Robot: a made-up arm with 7 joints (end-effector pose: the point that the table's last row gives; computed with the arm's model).
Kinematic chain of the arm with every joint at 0, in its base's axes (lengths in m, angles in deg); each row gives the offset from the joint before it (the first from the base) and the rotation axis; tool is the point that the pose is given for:
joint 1: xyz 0 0.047 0 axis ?
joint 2: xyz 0 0.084 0 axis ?
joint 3: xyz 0 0 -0.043 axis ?
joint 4: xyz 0 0 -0.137 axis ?
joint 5: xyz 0 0 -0.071 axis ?
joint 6: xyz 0 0 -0.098 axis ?
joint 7: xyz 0 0 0 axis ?
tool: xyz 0 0 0
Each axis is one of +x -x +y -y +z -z.
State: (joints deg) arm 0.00 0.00 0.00 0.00 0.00 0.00 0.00
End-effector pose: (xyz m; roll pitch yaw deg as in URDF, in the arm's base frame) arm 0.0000 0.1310 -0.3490 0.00 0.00 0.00
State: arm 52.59 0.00 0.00 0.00 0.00 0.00 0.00
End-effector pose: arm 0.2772 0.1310 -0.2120 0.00 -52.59 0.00
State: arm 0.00 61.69 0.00 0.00 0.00 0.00 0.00
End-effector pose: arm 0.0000 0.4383 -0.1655 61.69 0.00 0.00
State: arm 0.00 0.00 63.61 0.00 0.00 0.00 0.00
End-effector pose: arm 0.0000 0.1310 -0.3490 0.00 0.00 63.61
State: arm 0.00 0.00 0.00 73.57 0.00 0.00 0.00
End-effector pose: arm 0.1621 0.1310 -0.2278 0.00 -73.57 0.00
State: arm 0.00 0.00 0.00 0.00 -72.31 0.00 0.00
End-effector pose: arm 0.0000 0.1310 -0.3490 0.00 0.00 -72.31
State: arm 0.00 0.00 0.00 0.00 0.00 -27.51 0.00
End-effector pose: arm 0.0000 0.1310 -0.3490 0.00 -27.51 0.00
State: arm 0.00 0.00 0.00 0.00 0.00 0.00 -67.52
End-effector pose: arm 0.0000 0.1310 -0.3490 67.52 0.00 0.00
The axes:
joint 1: -y
joint 2: +x
joint 3: +z
joint 4: -y
joint 5: +z
joint 6: +y
joint 7: -x

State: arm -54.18 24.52 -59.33 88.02 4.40 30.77 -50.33
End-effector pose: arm -0.1356 0.0760 -0.2041 12.55 -4.13 -47.95
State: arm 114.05 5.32 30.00 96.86 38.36 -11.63 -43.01
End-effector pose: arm 0.0790 0.2294 0.1944 -129.27 55.33 146.94
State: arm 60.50 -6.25 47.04 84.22 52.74 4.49 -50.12
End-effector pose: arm 0.2385 0.2319 -0.0033 -71.47 9.64 134.52
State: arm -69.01 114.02 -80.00 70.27 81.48 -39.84 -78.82
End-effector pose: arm -0.0336 0.4113 -0.0425 89.64 25.39 -39.56
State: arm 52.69 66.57 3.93 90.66 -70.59 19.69 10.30
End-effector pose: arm 0.1500 0.2990 0.0976 146.99 5.21 -39.53
